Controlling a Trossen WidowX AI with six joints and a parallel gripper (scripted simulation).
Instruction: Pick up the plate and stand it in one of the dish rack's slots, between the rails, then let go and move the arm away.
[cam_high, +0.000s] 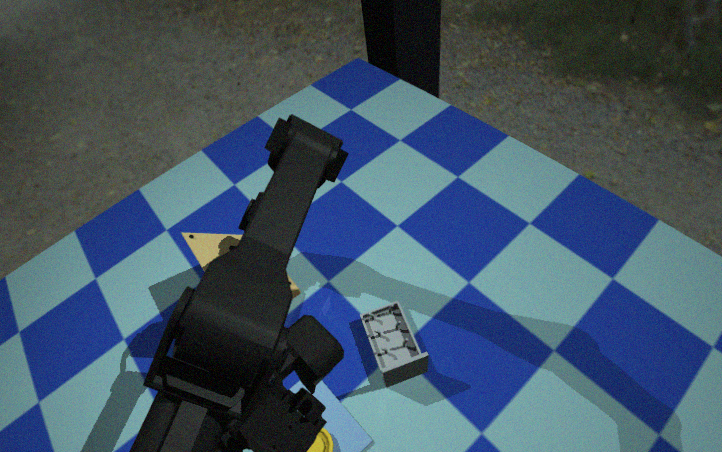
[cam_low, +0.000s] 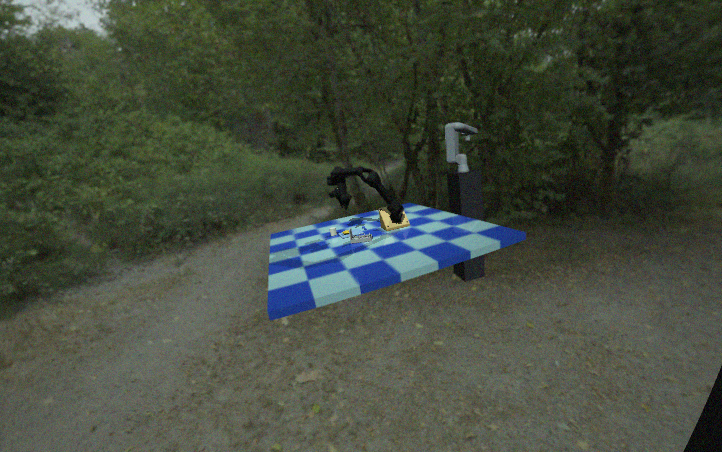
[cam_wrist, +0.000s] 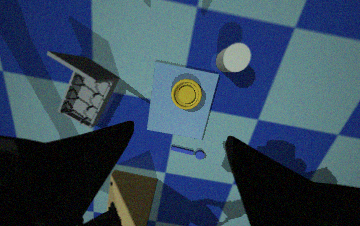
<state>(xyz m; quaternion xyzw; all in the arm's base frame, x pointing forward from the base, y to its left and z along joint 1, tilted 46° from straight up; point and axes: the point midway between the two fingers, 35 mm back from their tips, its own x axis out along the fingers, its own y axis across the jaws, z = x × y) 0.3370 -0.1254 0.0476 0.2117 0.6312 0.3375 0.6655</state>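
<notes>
Now: gripper tip 16 cm above the yellow plate, 1 cm to the left of it and 1 cm short of it. Also, from my gripper tip: grey dish rack: 19 cm to the left, 16 cm below, 6 cm behind; light blue mat: 18 cm below, 2 cm behind; blue spoon: 18 cm below, 12 cm behind, 7 cm to the right.
</notes>
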